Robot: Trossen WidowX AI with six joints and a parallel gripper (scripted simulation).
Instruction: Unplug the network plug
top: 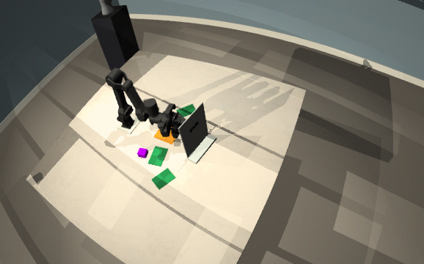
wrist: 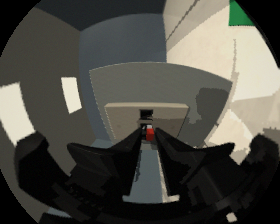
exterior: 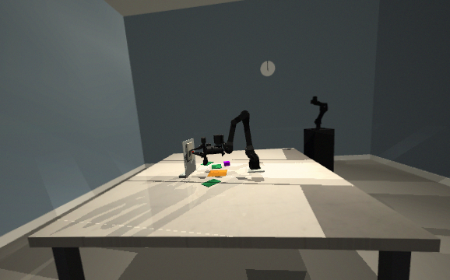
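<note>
Now: the red plug right at my gripper tip. The rest, counted from my gripper tip: orange marked square (17 cm behind, 15 cm below, 4 cm to the left); then upright grey panel (5 cm below, 2 cm ahead, 1 cm to the right).
</note>
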